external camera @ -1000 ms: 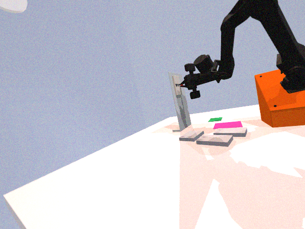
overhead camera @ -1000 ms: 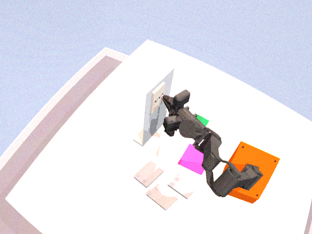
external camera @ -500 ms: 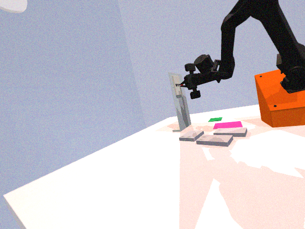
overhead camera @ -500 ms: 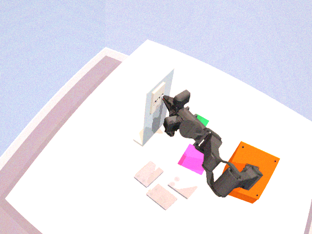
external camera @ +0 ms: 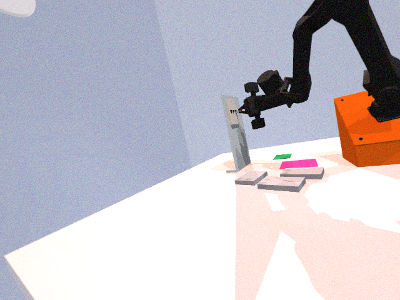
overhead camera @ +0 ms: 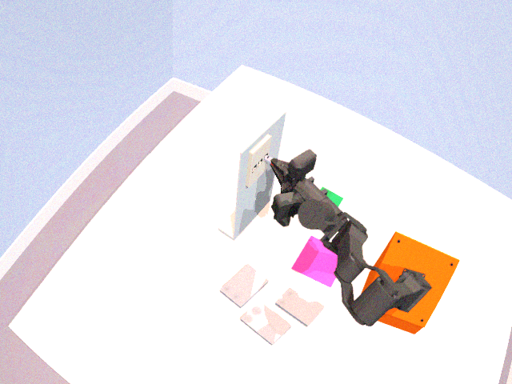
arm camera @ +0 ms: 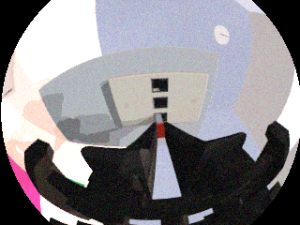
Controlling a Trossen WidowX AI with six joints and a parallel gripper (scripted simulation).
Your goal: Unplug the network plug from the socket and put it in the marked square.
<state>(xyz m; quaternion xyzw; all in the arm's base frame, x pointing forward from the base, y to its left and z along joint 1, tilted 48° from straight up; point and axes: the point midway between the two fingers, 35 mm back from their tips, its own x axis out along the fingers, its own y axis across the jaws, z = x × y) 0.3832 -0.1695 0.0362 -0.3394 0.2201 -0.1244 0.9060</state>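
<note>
My gripper tip is now 260 mm above the magenta square, 190 mm past it and 40 mm to the right of it. Round my gripper tip: grey upright panel 100 mm below, 40 mm ahead; then plug right at my gripper tip.
</note>
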